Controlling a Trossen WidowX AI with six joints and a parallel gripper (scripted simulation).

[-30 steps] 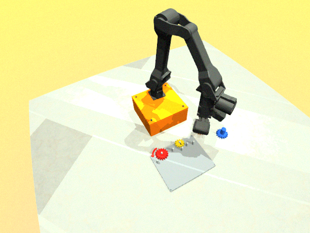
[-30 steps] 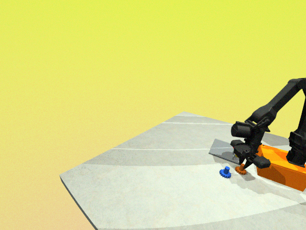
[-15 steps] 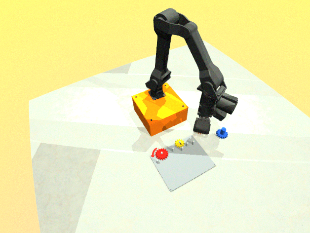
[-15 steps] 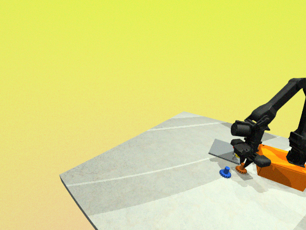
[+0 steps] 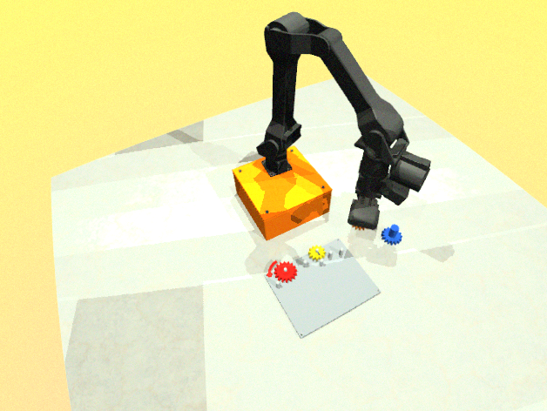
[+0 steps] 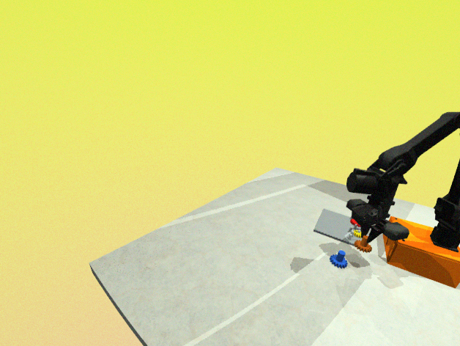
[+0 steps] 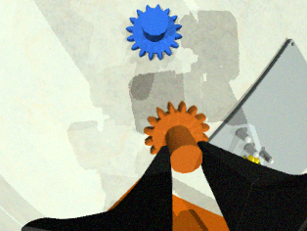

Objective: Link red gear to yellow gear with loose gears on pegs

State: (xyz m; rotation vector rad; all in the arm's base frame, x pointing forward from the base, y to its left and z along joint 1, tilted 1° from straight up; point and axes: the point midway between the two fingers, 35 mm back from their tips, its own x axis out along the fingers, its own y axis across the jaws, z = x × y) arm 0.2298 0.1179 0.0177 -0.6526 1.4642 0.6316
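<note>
Now: the yellow gear 13 cm to the right of my gripper tip, 5 cm below it and 1 cm ahead of it. The rest, counted from my gripper tip: red gear 22 cm to the right, 5 cm below, 3 cm ahead; orange gear 1 cm below; blue gear 7 cm to the left, 5 cm below, 5 cm ahead.
</note>
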